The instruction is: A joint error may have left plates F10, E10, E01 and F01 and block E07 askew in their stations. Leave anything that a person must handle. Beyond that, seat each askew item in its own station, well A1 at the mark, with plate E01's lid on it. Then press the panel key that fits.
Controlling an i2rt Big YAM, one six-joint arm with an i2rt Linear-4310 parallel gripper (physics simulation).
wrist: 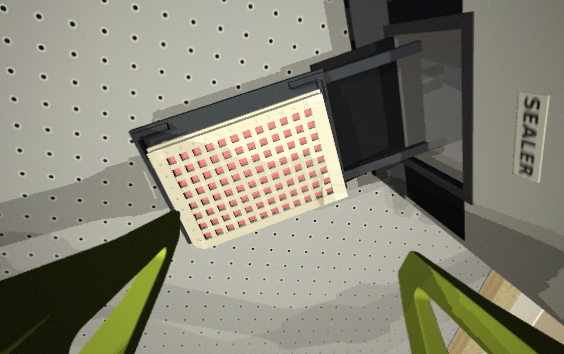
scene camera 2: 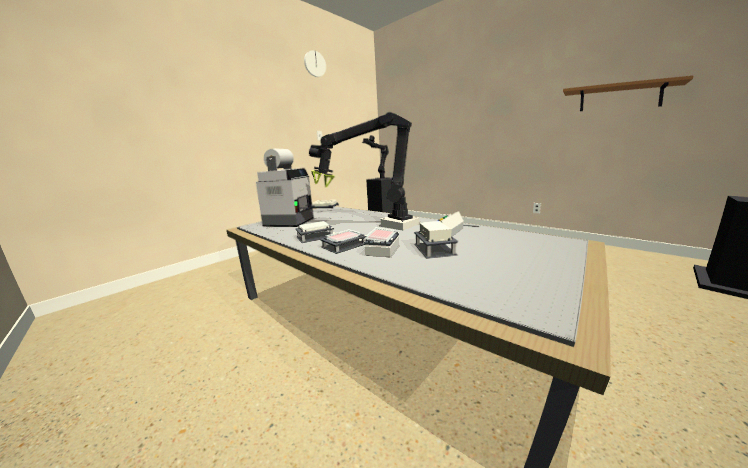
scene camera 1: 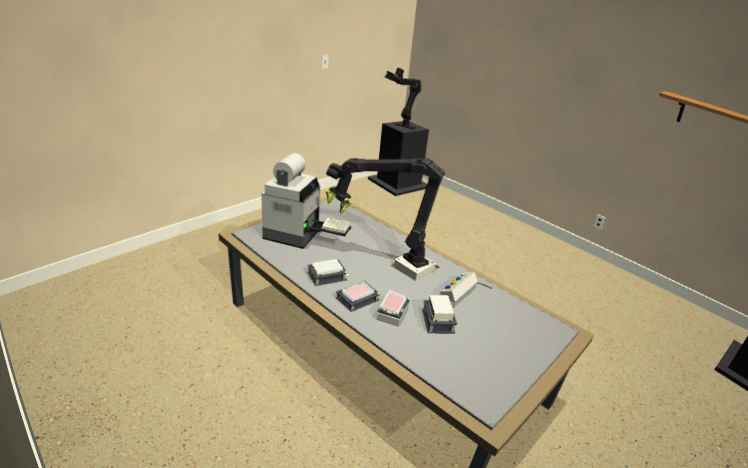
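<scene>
My open, empty gripper (scene camera 1: 336,206) (scene camera 2: 321,184) (wrist: 292,235) hangs above and beside a cream plate with pink wells (scene camera 1: 336,225) (scene camera 2: 325,203) (wrist: 250,170) on the sealer's dark tray (wrist: 230,107). A strip of tray shows along the plate's upper side in the wrist view. A white-topped item (scene camera 1: 328,267) (scene camera 2: 314,226) and a pink plate (scene camera 1: 357,292) (scene camera 2: 343,237) sit on dark stands. Another pink plate (scene camera 1: 393,303) (scene camera 2: 381,235) sits on a grey block station. A tall cream item (scene camera 1: 441,306) (scene camera 2: 434,231) sits on a legged stand. Their labels are too small to read.
The sealer (scene camera 1: 284,212) (scene camera 2: 278,195) stands at the table's far left, its opening beside the tray. The key panel (scene camera 1: 463,287) (scene camera 2: 455,221), with blue, yellow and green keys, stands behind the tall item. The arm's base (scene camera 1: 414,267) (scene camera 2: 399,222) is near the back edge.
</scene>
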